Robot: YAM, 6 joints.
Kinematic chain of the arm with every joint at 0, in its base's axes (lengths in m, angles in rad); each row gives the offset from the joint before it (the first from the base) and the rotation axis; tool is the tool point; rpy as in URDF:
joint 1: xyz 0 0 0.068 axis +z
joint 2: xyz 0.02 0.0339 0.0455 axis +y
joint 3: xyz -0.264 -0.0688 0 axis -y
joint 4: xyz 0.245 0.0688 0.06 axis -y
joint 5: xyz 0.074 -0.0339 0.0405 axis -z
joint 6: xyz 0.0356 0 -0.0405 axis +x
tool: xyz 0 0 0 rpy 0 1.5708 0
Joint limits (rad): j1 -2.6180..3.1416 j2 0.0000..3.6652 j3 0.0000..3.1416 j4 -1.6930..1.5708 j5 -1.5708..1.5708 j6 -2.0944..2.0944
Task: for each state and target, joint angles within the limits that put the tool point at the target. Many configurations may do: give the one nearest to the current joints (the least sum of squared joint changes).
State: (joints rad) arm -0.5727 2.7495 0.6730 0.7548 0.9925 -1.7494
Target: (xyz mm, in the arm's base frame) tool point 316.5 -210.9 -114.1
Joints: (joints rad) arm -0.5130 2.7926 1.1656 0.8057 0.9234 -1.7494
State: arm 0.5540 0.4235 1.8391 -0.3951 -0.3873 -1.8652
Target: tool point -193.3 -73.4 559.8
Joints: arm 0.4311 0.3983 1.8624 -0.3878 -0.4071 -1.8652
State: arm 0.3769 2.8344 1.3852 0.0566 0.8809 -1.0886
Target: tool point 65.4 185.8 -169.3
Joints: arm 1.3572 2.9290 0.9681 -0.0773 0.7603 -1.0886
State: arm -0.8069 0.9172 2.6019 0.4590 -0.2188 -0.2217
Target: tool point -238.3 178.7 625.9
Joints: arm -0.6153 0.7177 2.3201 0.4589 -0.2372 -0.2217
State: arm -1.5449 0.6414 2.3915 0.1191 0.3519 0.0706
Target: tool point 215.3 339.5 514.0
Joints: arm -2.1649 0.3347 2.2335 0.0207 0.3333 0.0706
